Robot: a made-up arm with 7 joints.
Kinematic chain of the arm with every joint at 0, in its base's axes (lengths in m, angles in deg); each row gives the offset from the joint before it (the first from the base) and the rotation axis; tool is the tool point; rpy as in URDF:
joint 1: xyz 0 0 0.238 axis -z
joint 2: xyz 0 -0.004 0.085 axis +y
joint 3: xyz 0 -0.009 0.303 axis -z
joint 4: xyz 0 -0.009 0.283 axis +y
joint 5: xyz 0 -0.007 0.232 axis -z
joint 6: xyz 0 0 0.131 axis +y
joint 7: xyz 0 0 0.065 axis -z
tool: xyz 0 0 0 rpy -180 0 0
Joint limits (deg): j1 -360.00..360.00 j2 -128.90..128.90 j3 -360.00..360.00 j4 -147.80..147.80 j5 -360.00..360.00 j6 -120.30..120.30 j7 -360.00..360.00
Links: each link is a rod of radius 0.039 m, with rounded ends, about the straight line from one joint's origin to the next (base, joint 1, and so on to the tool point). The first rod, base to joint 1, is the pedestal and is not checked.
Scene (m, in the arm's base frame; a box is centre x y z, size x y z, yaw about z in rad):
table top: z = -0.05
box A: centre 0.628 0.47 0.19 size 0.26 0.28 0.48 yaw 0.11
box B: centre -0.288 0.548 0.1 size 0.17 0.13 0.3 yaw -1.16
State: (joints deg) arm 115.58 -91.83 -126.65 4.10 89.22 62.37 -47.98
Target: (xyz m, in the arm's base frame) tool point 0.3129 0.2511 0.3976
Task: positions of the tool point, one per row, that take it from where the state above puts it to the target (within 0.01 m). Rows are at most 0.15 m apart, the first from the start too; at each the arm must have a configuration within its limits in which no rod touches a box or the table.
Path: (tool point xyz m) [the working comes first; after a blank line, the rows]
Joints at the target: 99.66 -71.67 -109.86 132.74 70.35 68.04 -47.98
Straight joint move there: touches box A.

1: 0.4868 0.8359 0.2824
2: 0.4869 0.8014 0.2278
3: 0.4717 0.7567 0.1739
4: 0.4416 0.7032 0.1254
5: 0.3985 0.6422 0.0867
6: 0.3451 0.5755 0.0614
7: 0.3775 0.4961 0.1477
8: 0.3842 0.4122 0.2381
9: 0.3625 0.3285 0.3241
10: 0.3129 0.2511 0.3976

